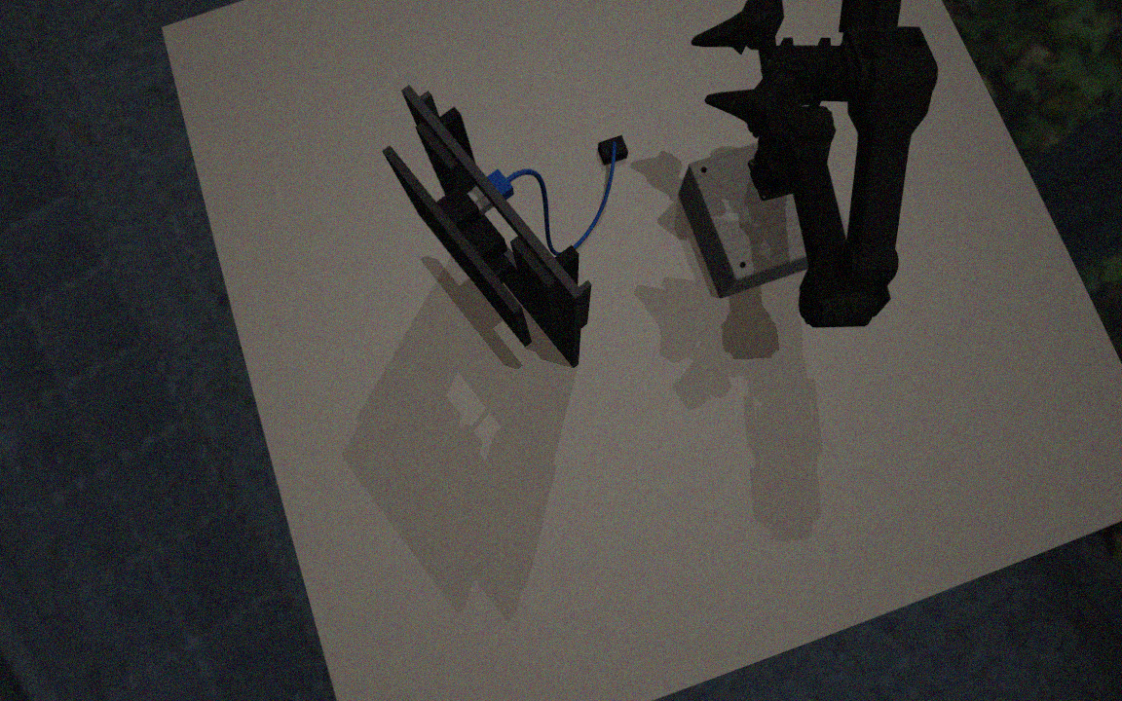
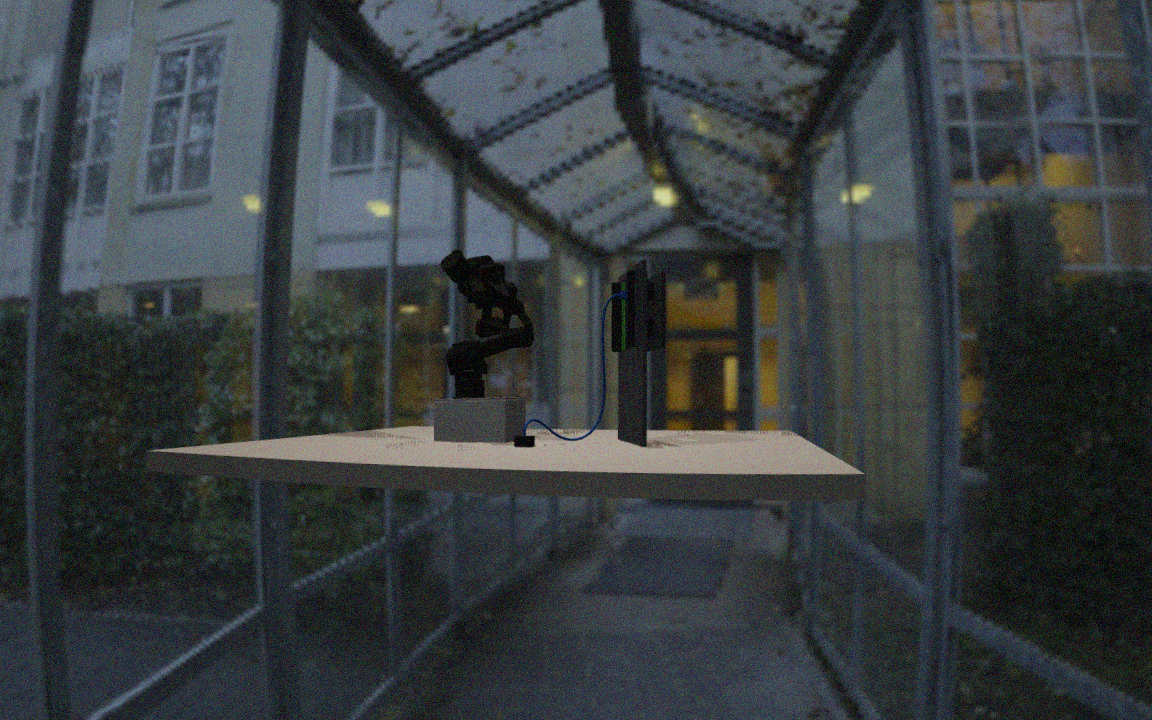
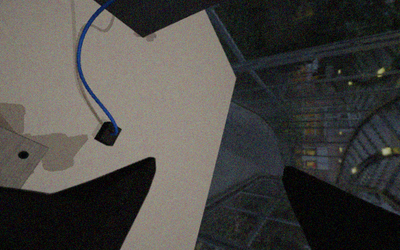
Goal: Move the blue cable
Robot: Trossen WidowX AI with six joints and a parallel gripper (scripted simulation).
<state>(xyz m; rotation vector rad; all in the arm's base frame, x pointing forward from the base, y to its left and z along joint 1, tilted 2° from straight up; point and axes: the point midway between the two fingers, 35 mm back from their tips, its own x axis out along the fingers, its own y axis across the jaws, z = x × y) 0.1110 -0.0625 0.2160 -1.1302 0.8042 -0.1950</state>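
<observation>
The blue plug lies 300 mm ahead of my gripper tip, 110 mm to the left of it and 60 mm above it. Round my gripper tip: black block: 300 mm below, 70 mm to the right, 70 mm ahead.
</observation>
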